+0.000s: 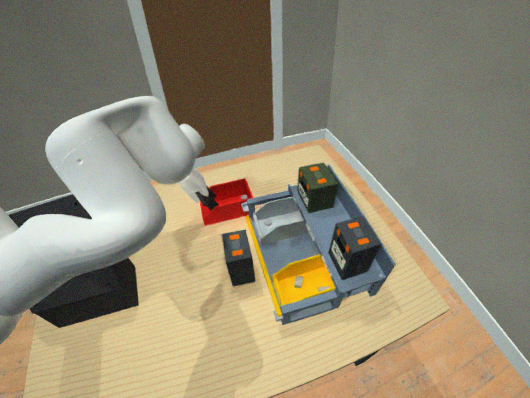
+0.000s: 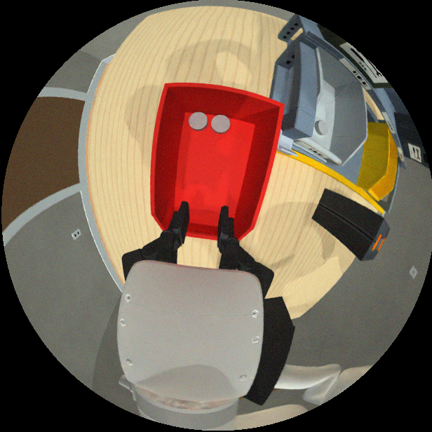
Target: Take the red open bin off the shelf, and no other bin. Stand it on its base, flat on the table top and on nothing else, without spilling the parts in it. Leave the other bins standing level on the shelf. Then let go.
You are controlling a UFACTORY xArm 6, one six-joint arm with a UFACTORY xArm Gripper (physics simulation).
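Frame: origin at the arm's base, x left, y back, z up, level; centimetres.
Where they show: gripper, fingertip midpoint: [image 1: 213, 203].
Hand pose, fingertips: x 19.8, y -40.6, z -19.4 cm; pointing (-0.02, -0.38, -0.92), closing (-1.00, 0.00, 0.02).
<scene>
Each offset is from my fingertips to the top centre of the thing. "*": to the spot under its first point. Level surfaces: height alone.
The red open bin {dx -0.1, dy -3.9, dz +3.1 cm} [image 1: 225, 214] [image 2: 215, 165] stands upright on the table top {dz -4.4 cm} [image 1: 165, 340] [image 2: 117, 110], close to the shelf's near end; whether they touch is unclear. Two round grey parts [image 2: 198, 121] [image 2: 220, 124] lie on its floor. My gripper [image 1: 212, 200] [image 2: 204, 211] is partly open with nothing held; its fingertips are over the bin's near end wall, and their height above the rim is hard to tell. The grey bin {dx -14.7, dy -18.9, dz +3.7 cm} [image 1: 277, 215] [image 2: 347, 117] and the yellow bin {dx -37.3, dy -17.2, dz +3.7 cm} [image 1: 305, 282] [image 2: 382, 155] sit on the lower level of the blue-grey shelf {* dx -23.5, dy -26.5, dz +5.8 cm} [image 1: 320, 220] [image 2: 305, 90].
A dark box with orange marks {dx -25.1, dy -1.9, dz +8.8 cm} [image 1: 241, 262] [image 2: 350, 225] stands on the table before the shelf's yellow front strip {* dx -24.3, dy -8.1, dz -0.6 cm} [image 1: 260, 255]. A dark green box {dx -15.4, dy -28.8, dz +15.5 cm} [image 1: 320, 191] and a black box {dx -38.4, dy -26.6, dz +18.0 cm} [image 1: 357, 252] stand on the upper level. A large black block [image 1: 95, 297] is at the left.
</scene>
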